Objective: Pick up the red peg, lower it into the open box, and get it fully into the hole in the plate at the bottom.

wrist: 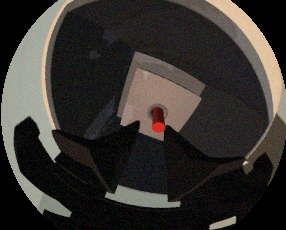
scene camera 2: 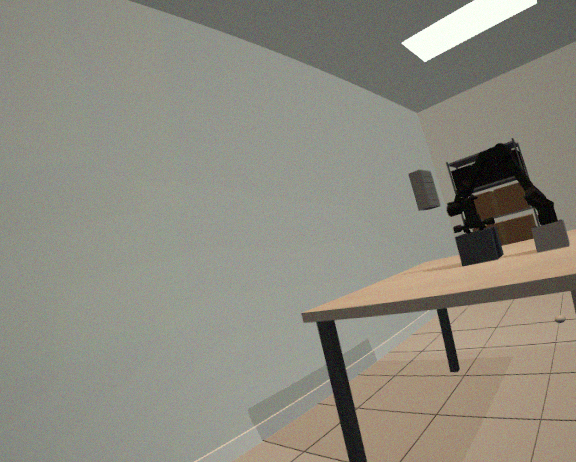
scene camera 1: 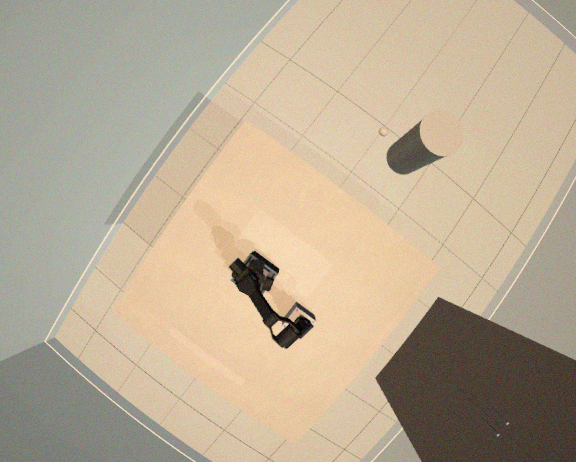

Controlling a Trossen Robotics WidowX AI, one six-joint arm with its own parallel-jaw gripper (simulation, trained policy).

Scene:
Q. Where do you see a dark box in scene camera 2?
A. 482, 246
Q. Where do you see a dark box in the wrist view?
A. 91, 60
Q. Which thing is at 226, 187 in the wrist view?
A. My gripper.

